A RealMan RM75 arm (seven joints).
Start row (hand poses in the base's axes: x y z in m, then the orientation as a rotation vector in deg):
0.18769 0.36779 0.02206 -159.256 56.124 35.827
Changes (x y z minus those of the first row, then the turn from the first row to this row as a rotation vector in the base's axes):
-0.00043 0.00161 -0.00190 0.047 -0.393 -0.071
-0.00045 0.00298 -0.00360 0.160 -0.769 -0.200
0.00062 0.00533 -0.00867 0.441 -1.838 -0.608
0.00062 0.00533 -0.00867 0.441 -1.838 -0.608
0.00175 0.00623 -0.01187 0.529 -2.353 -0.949
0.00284 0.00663 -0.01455 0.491 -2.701 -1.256
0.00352 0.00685 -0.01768 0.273 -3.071 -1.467
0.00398 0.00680 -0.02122 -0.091 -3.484 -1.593
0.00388 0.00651 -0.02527 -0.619 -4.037 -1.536
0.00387 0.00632 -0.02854 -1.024 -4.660 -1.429
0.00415 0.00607 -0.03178 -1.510 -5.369 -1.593
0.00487 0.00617 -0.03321 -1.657 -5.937 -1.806
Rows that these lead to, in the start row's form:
0.18726 0.36940 0.02016 -159.184 56.115 35.262
0.18724 0.37077 0.01846 -159.014 56.147 34.737
0.18831 0.37312 0.01339 -158.531 56.312 33.228
0.18831 0.37312 0.01339 -158.531 56.312 33.228
0.18944 0.37402 0.01019 -158.238 56.606 32.469
0.19053 0.37442 0.00751 -158.071 56.961 31.915
0.19121 0.37464 0.00438 -158.120 57.290 31.282
0.19167 0.37459 0.00084 -158.348 57.583 30.547
0.19157 0.37430 -0.00321 -158.835 57.701 29.577
0.19156 0.37411 -0.00648 -159.247 57.665 28.550
0.19184 0.37386 -0.00972 -159.535 58.011 27.332
0.19256 0.37396 -0.01115 -159.501 58.253 26.432

